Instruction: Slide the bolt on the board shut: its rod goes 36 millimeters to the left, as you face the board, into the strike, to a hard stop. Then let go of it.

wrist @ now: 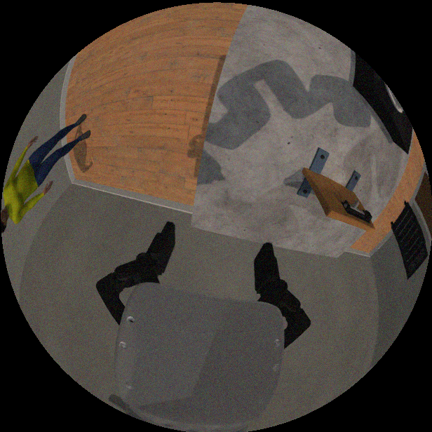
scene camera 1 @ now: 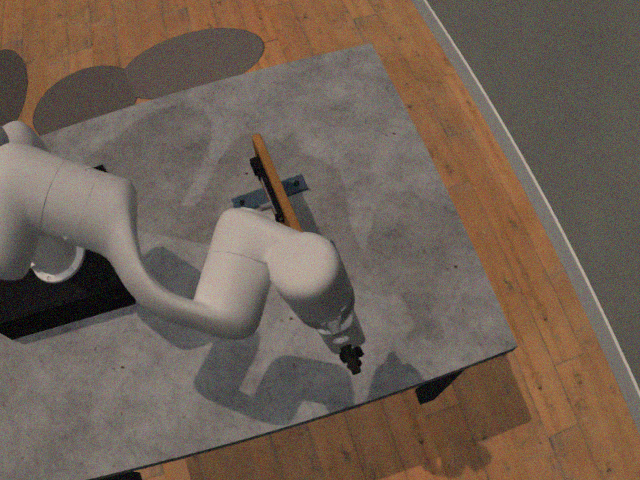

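Where they show: arm's base, origin of the base link: (scene camera 1: 58, 255).
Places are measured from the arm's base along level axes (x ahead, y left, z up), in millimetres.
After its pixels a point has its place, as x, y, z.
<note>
The upright wooden board (scene camera 1: 275, 180) {477, -58, 86} (wrist: 330, 194) stands on blue feet (scene camera 1: 253, 198) {438, 24, -89} (wrist: 320, 159); in the scene view the arm hides its near end. The black bolt (scene camera 1: 266, 181) {463, -38, 61} (wrist: 363, 214) is on the board's face toward the robot base. A small pale part shows at the bolt in the wrist view, but how far the rod is slid cannot be told. My gripper (scene camera 1: 352, 359) (wrist: 217, 243) is open and empty. It is well away from the board, near the table's front edge in the scene view, with its fingers spread in the wrist view.
The grey table (scene camera 1: 413, 232) {736, -181, -97} (wrist: 280, 40) carries the board and a black base plate (scene camera 1: 67, 304) {-2, -112, -6} (wrist: 377, 95) under the arm. The arm (scene camera 1: 232, 279) {349, -395, 480} reaches past the board's near end. A person in yellow (wrist: 21, 187) and a dark slatted object (wrist: 410, 240) show in the wrist view.
</note>
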